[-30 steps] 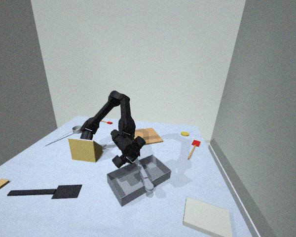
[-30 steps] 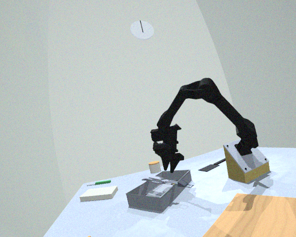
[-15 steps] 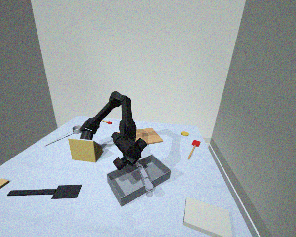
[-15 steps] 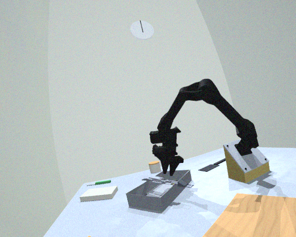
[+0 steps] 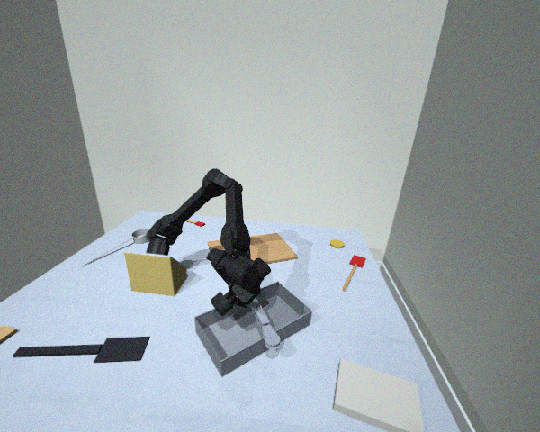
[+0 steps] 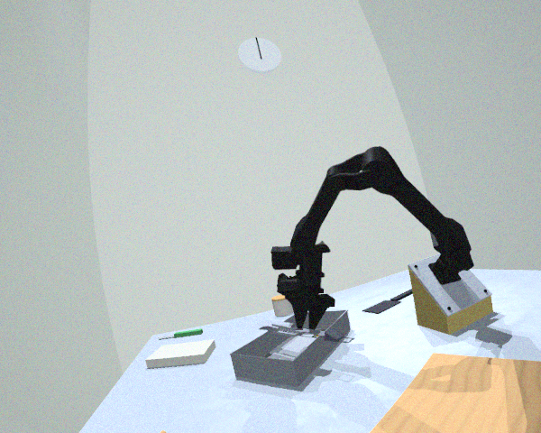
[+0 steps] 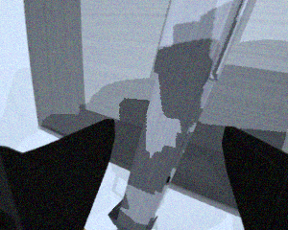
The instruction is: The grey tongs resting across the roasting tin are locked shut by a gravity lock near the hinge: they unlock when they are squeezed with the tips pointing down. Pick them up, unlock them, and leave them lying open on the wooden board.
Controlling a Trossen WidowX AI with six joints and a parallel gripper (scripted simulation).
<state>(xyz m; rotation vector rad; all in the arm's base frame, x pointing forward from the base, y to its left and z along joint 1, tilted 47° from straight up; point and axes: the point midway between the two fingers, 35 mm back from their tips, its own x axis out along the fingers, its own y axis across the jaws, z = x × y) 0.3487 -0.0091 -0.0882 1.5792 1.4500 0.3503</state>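
My gripper tip is 20 mm short of the roasting tin, 40 mm to the left of it and 40 mm above it. Round my gripper tip: pale slab: 350 mm ahead, 180 mm to the right, 50 mm below; then black spatula: 380 mm behind, 230 mm to the right, 60 mm below; then wooden board: 110 mm behind, 390 mm to the left, 60 mm below.
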